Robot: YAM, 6 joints.
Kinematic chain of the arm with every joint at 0, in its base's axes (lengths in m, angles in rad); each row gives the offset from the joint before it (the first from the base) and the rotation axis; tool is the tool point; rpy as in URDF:
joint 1: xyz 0 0 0.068 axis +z
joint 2: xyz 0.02 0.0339 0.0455 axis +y
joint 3: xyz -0.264 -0.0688 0 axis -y
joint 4: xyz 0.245 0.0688 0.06 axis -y
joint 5: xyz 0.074 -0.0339 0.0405 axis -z
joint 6: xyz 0.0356 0 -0.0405 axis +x
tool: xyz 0 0 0 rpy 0 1.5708 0
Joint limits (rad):
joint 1: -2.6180..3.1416
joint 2: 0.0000..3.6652
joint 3: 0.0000..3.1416
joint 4: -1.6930..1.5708
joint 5: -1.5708..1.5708
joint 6: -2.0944..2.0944
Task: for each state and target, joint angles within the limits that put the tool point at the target. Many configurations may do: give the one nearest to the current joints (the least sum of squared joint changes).
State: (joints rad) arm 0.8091 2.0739 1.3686 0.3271 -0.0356 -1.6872
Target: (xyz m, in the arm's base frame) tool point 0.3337 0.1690 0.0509
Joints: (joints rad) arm 0.4685 2.1126 0.9602 0.2002 -0.0033 -1.6872
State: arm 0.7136 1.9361 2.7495 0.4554 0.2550 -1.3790
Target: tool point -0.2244 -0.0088 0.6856
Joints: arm 0.0199 1.2579 2.9989 0.4396 0.1220 -1.3790
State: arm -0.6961 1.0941 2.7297 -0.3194 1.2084 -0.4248
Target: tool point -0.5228 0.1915 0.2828
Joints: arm -0.4088 0.3423 3.1003 -0.1387 1.1222 -0.4248
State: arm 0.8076 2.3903 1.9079 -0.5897 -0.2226 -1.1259
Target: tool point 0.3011 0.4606 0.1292
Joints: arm 0.9774 2.5270 2.0818 -0.4547 -0.2243 -1.1259
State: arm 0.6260 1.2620 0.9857 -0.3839 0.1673 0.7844
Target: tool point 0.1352 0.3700 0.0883
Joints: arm 1.2296 2.0804 1.1668 -0.2035 0.1015 0.7844
